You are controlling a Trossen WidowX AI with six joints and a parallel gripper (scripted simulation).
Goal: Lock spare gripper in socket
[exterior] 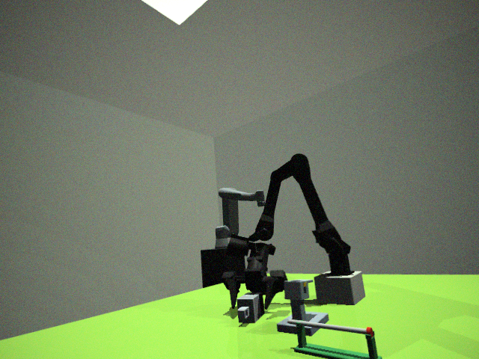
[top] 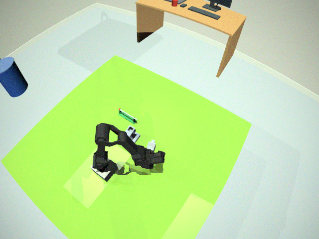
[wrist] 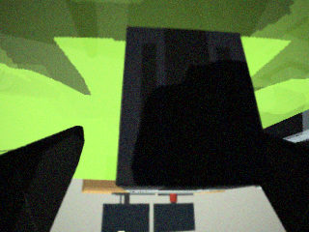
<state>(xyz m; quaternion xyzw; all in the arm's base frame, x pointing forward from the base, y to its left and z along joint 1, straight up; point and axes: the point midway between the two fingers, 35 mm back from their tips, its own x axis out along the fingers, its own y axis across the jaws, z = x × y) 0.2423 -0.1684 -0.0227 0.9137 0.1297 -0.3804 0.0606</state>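
My gripper tip is 150 mm to the right of the mount and 20 mm below it. Round my gripper tip: spare gripper: right at my gripper tip; then green rack: 120 mm ahead, 270 mm to the left.
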